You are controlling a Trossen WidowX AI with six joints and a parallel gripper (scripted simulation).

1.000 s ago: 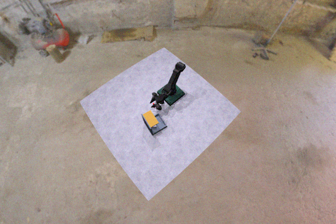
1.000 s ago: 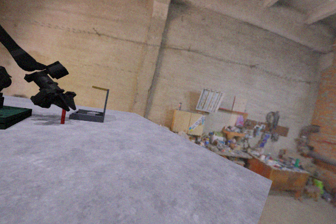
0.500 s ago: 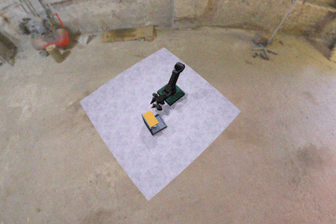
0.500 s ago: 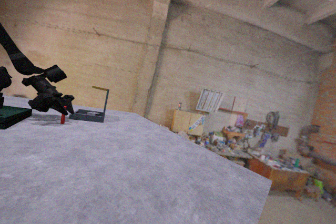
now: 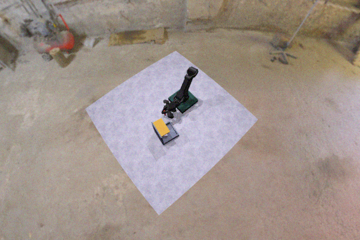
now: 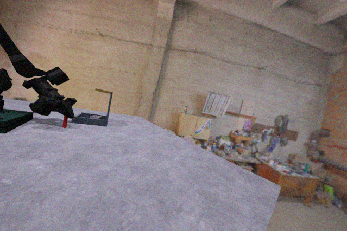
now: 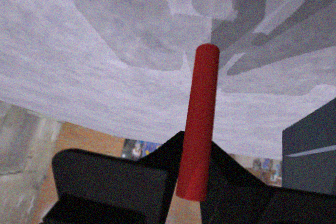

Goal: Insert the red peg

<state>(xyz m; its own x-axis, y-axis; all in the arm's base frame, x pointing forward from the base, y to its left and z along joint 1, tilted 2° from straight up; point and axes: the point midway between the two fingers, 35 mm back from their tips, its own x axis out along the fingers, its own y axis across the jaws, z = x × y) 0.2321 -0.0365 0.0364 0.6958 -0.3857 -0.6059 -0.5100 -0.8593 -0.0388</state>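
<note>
Now: gripper tip 180 mm short of the back wall, 140 mm to the right of it and 60 mm below it. The rest, counted from my gripper tip: red peg 20 mm behind, 10 mm to the left, 10 mm below; then roof 150 mm to the left, 150 mm above, 140 mm ahead.
</note>
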